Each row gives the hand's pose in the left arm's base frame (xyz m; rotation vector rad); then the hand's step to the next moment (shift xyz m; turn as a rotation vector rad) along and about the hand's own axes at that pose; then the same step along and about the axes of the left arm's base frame.
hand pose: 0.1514 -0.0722 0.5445 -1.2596 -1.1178 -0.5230
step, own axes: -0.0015 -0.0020 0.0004 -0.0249 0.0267 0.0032
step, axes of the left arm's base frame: -0.0024 -0.0006 -0.0004 0.0106 0.0044 -0.0348
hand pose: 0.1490 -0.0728 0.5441 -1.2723 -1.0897 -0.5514
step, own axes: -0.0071 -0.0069 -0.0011 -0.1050 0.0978 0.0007
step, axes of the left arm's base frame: -0.0085 -0.0044 -0.0028 0.0367 0.0029 -0.1387
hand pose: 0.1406 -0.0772 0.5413 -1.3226 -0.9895 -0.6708
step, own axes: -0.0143 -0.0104 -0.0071 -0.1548 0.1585 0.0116
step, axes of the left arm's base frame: -0.0141 -0.0105 -0.0074 0.0644 0.0169 -0.2116
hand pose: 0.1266 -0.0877 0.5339 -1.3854 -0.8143 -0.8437
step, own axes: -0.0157 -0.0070 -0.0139 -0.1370 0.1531 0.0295
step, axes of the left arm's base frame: -0.0138 -0.0135 -0.0107 0.0683 0.0343 -0.1930
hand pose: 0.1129 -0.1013 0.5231 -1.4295 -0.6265 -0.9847
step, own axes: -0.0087 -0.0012 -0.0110 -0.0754 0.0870 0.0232
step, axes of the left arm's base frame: -0.0075 -0.0090 -0.0078 0.0413 0.0253 -0.1070
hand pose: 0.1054 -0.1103 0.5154 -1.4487 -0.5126 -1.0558
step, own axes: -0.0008 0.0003 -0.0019 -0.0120 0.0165 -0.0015
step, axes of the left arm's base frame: -0.0007 -0.0016 -0.0011 0.0072 -0.0014 -0.0191
